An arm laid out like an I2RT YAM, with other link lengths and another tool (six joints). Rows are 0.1 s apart.
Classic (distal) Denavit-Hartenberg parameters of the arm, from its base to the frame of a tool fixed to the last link. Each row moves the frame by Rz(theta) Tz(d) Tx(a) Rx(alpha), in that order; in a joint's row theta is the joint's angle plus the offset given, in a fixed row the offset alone. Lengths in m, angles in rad.
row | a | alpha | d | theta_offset
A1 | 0.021 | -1.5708 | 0.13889 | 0
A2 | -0.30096 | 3.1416 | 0 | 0
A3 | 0.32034 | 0 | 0 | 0.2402
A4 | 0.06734 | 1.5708 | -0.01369 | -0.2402
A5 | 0 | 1.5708 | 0.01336 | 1.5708
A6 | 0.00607 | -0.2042 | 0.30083 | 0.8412
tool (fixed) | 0 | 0 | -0.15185 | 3.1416
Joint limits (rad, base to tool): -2.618..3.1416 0..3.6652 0..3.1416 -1.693..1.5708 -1.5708..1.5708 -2.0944..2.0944
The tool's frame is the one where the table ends.
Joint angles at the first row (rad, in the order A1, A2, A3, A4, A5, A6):
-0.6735, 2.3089, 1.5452, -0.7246, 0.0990, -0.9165
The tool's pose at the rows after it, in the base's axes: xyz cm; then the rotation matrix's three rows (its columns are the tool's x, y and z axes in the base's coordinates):
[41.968 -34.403 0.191], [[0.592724 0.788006 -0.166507], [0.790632 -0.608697 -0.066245], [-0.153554 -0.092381 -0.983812]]
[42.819 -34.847 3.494], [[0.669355 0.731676 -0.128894], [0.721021 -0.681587 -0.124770], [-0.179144 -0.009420 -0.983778]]
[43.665 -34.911 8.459], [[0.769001 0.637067 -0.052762], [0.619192 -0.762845 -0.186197], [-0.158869 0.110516 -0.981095]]
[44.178 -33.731 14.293], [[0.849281 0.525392 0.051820], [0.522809 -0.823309 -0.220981], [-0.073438 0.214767 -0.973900]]
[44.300 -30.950 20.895], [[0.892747 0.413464 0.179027], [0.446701 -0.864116 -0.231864], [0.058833 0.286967 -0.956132]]
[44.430 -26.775 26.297], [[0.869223 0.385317 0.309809], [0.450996 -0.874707 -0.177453], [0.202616 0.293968 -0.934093]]
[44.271 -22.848 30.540], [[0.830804 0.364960 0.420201], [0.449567 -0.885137 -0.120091], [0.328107 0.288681 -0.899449]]
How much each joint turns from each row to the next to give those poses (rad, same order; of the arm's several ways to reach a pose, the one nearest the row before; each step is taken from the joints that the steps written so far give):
0.0130, -0.0256, 0.0065, 0.0000, 0.0523, 0.0408
0.0213, -0.0522, 0.0106, 0.0000, 0.0457, 0.1084
0.0252, -0.0851, 0.0062, -0.0008, 0.0359, 0.1480
0.0309, -0.1110, 0.0000, -0.0191, 0.0027, 0.1552
0.0458, -0.1354, -0.0001, -0.0411, -0.0210, 0.1576
0.0511, -0.1248, 0.0000, -0.0485, -0.0820, 0.0885
0.0515, -0.1007, 0.0001, -0.0286, -0.0676, 0.0854

